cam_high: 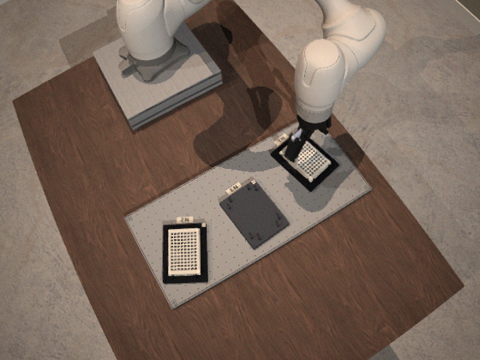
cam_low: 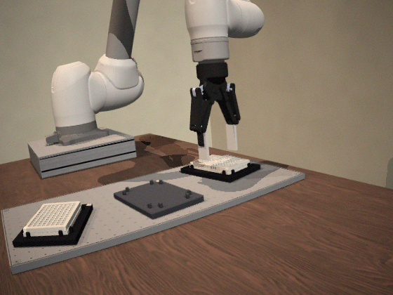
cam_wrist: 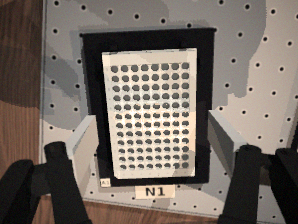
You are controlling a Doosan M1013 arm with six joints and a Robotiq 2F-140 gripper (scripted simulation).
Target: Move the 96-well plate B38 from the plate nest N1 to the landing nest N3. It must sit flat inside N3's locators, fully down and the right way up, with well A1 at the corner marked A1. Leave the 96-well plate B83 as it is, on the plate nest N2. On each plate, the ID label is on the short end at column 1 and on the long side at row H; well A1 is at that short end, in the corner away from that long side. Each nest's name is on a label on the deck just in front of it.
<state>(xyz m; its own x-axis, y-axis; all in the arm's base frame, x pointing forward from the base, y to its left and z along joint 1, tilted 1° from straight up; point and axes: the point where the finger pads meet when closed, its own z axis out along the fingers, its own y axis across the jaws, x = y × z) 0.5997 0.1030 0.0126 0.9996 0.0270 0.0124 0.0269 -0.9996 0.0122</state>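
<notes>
The white 96-well plate B38 lies 5 cm below my hand. Also, from my hand: N1 label (10 cm behind, 6 cm below); then dark grey landing nest N3 (2 cm ahead, 22 cm to the right, 6 cm below); then black plate nest N1 (6 cm below).
</notes>
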